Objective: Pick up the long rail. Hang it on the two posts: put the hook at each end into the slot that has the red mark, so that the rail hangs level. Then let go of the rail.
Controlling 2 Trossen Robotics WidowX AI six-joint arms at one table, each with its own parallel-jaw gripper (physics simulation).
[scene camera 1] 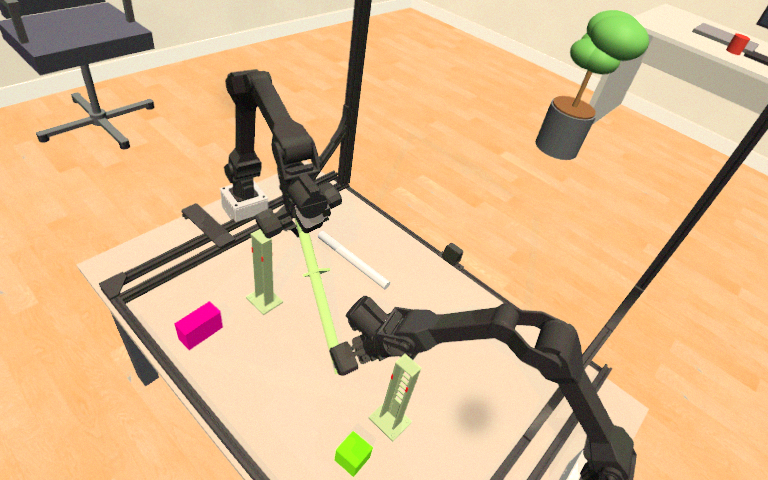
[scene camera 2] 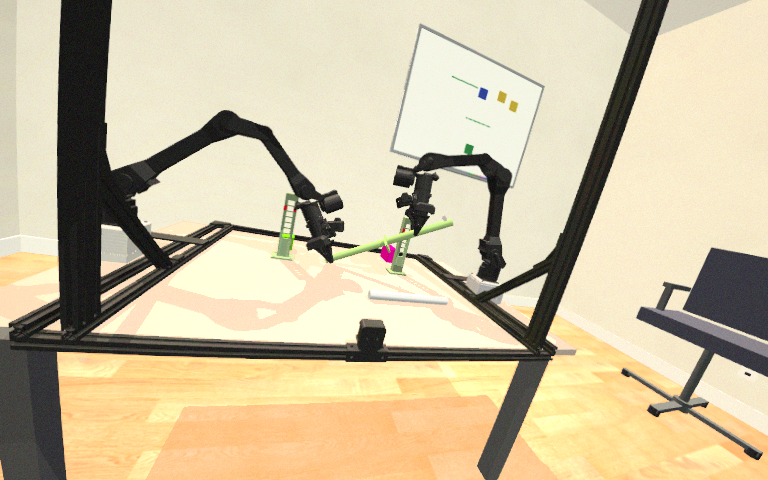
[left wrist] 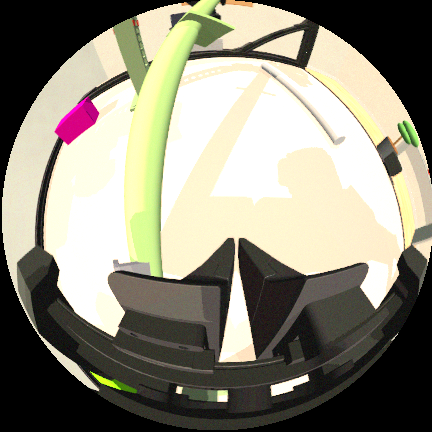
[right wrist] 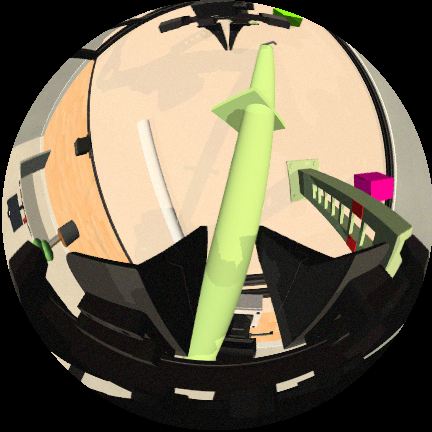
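Seen in the pictures: left gripper, fingertip midpoint: (scene camera 1: 360, 346) (scene camera 2: 332, 262) (left wrist: 235, 243) (right wrist: 228, 49); right gripper, fingertip midpoint: (scene camera 1: 304, 233) (scene camera 2: 414, 235) (right wrist: 231, 231); left arm's base, link origin: (scene camera 2: 115, 222); right arm's base, link origin: (scene camera 1: 243, 192) (scene camera 2: 486, 279) (right wrist: 238, 319).
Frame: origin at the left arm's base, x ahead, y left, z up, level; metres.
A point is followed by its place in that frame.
The long light green rail (scene camera 1: 322, 300) {x 0.649, y 0.088, z 0.026 m} (scene camera 2: 362, 247) {x 0.633, y 0.082, z 0.011 m} (left wrist: 145, 165) {x 0.587, y 0.107, z -0.015 m} (right wrist: 245, 160) {x 0.743, y 0.039, z 0.089 m} is in the air and slants, its left end lower in scene camera 2. My right gripper (scene camera 2: 416, 233) {x 0.784, y 0.021, z 0.093 m} (right wrist: 231, 231) {x 0.784, y 0.021, z 0.093 m} is shut on the rail near its higher end. My left gripper (scene camera 2: 330, 260) {x 0.538, y 0.069, z -0.054 m} (left wrist: 235, 243) {x 0.538, y 0.069, z -0.054 m} (right wrist: 228, 49) {x 0.538, y 0.069, z -0.054 m} is shut and empty; its fingertips are close together beside the lower rail end. A small grey hook (right wrist: 270, 43) {x 0.541, y 0.144, z -0.038 m} shows at that end. One slotted post (scene camera 1: 263, 271) {x 0.783, y 0.142, z 0.051 m} (scene camera 2: 400, 249) {x 0.788, y 0.117, z 0.017 m} (right wrist: 380, 212) {x 0.781, y 0.126, z 0.113 m} with red marks stands near the right gripper, the other post (scene camera 1: 402, 384) {x 0.385, y 0.132, z 0.047 m} (scene camera 2: 287, 226) {x 0.381, y 0.132, z 0.028 m} near the left gripper.
A white rod (scene camera 1: 353, 260) {x 0.737, y -0.117, z -0.058 m} (scene camera 2: 407, 297) {x 0.732, y -0.137, z -0.061 m} (left wrist: 305, 105) {x 0.701, y -0.114, z -0.072 m} (right wrist: 160, 180) {x 0.747, y -0.115, z -0.060 m} lies on the table. A magenta block (scene camera 1: 198, 325) {x 0.804, y 0.305, z -0.020 m} (left wrist: 77, 121) {x 0.803, y 0.278, z -0.047 m} (right wrist: 374, 186) {x 0.813, y 0.262, z -0.019 m} and a green cube (scene camera 1: 353, 452) {x 0.380, y 0.264, z -0.029 m} lie near the posts. A black frame (scene camera 2: 198, 346) {x 0.289, y -0.332, z -0.091 m} edges the table.
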